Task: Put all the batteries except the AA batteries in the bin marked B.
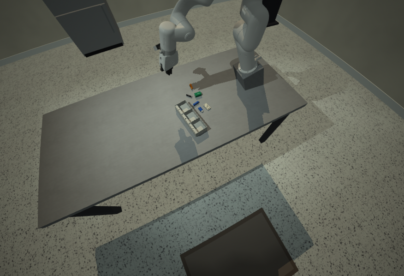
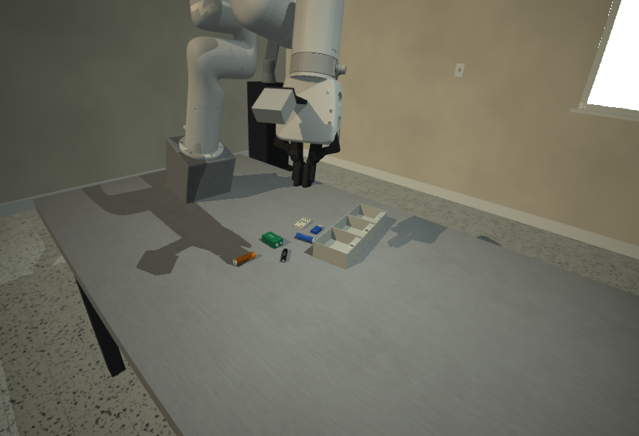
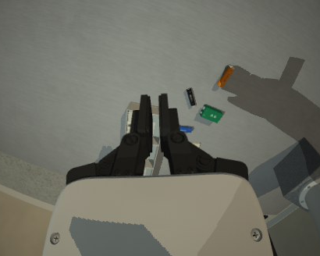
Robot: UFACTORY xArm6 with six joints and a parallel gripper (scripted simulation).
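Right now the grey bin row is 220 mm to the left of my hand, 210 mm below it and 30 mm behind it. Also, from my hand: orange cylindrical battery (220 mm below, 140 mm behind, 30 mm to the right); then black cylindrical battery (230 mm below, 90 mm behind, 40 mm to the left); then green block battery (220 mm below, 140 mm behind, 60 mm to the left).
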